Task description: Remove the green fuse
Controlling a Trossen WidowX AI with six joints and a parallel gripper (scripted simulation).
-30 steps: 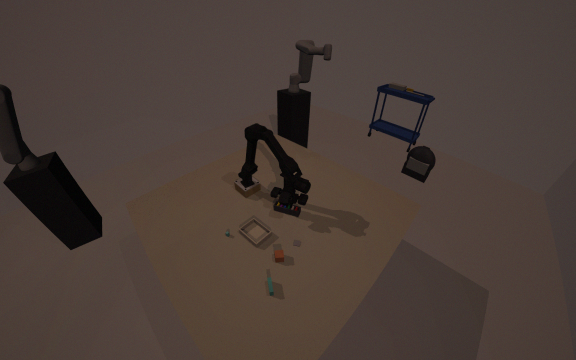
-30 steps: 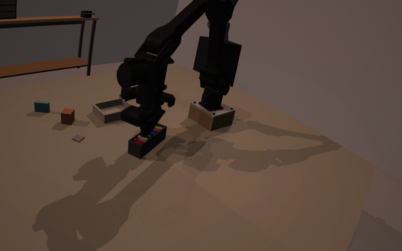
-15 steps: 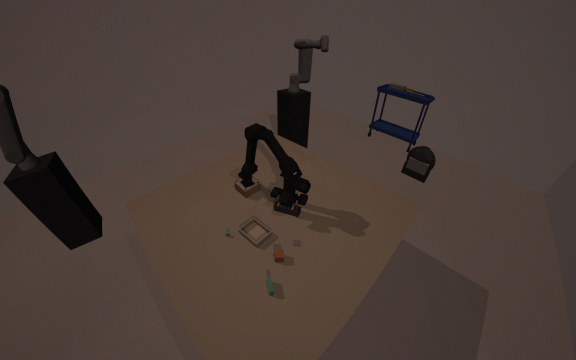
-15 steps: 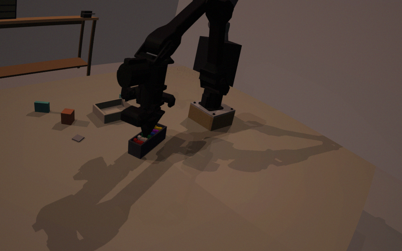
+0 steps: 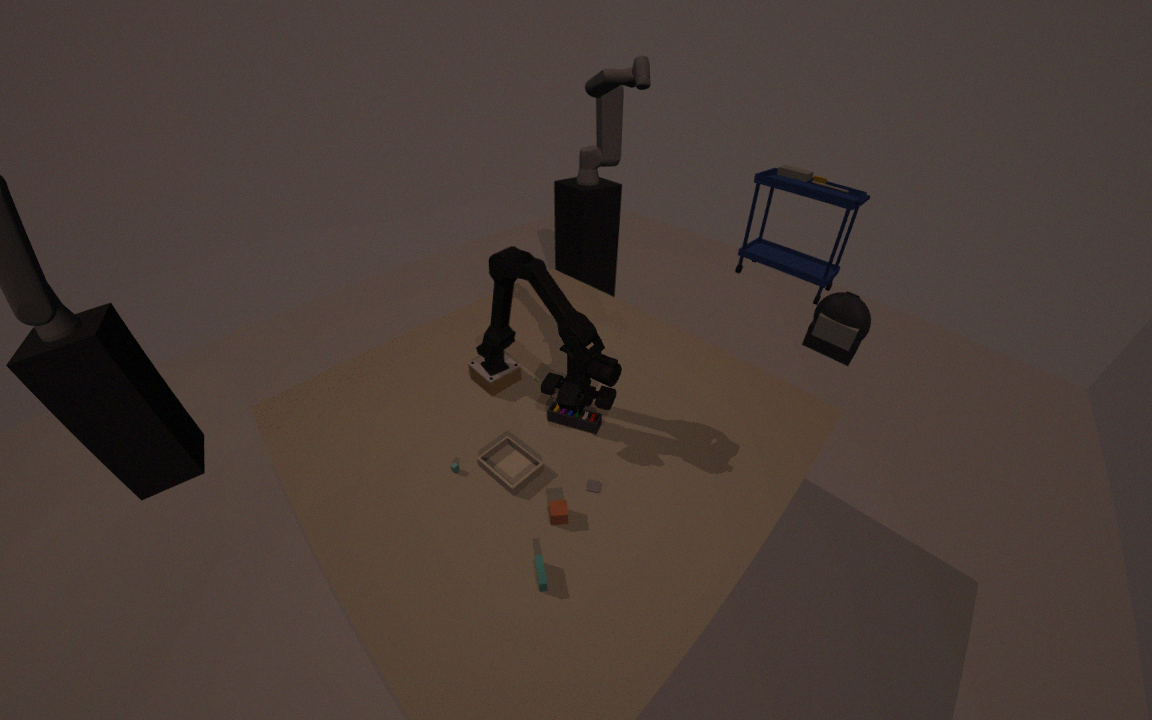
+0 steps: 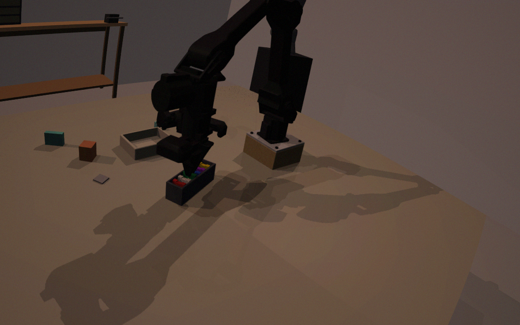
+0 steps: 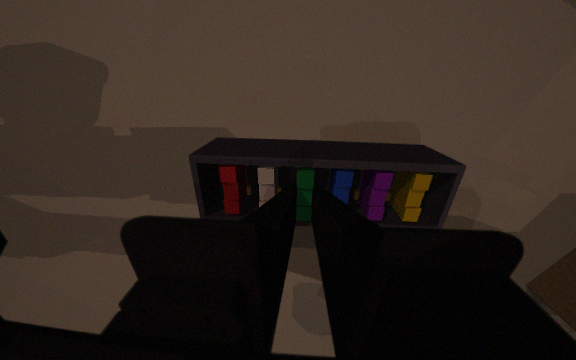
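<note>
Right now my gripper tip is 230 mm to the left of the square tray, 30 mm above it and 20 mm short of it. Also, from my gripper tip: green fuse (10 mm below).
</note>
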